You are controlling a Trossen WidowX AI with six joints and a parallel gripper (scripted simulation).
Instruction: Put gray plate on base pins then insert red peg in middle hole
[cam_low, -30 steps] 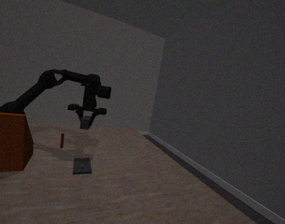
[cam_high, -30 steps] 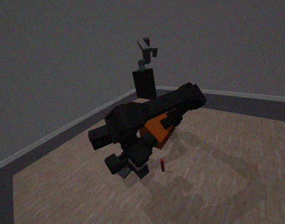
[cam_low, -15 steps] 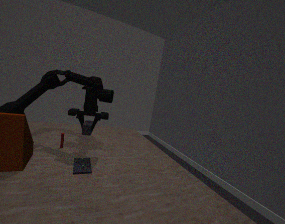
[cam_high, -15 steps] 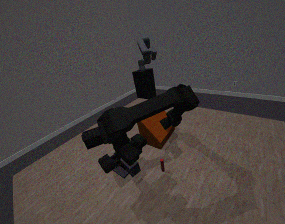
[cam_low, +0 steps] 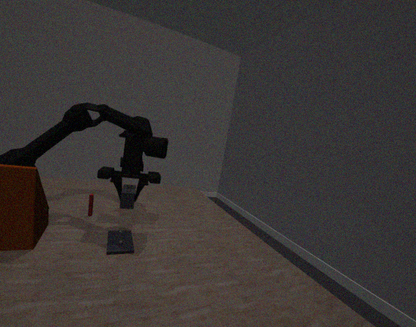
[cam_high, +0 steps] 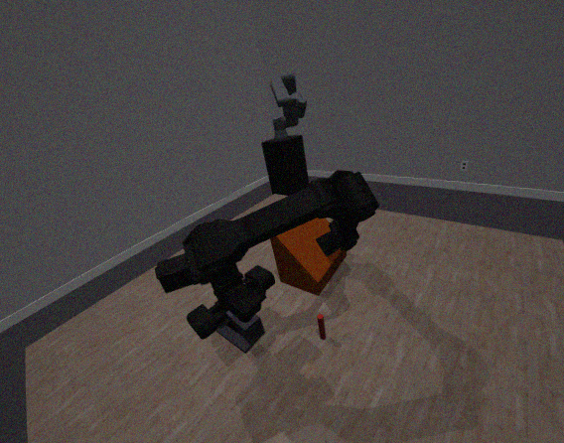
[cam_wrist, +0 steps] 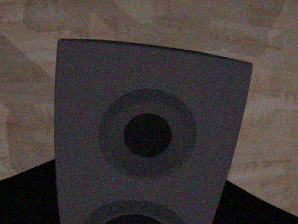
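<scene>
Right now the base is 10 mm behind my gripper tip, 80 mm to the right of it and 100 mm below it. Round my gripper tip: red peg (130 mm behind, 110 mm to the left, 60 mm below); gray plate (30 mm above).
</scene>
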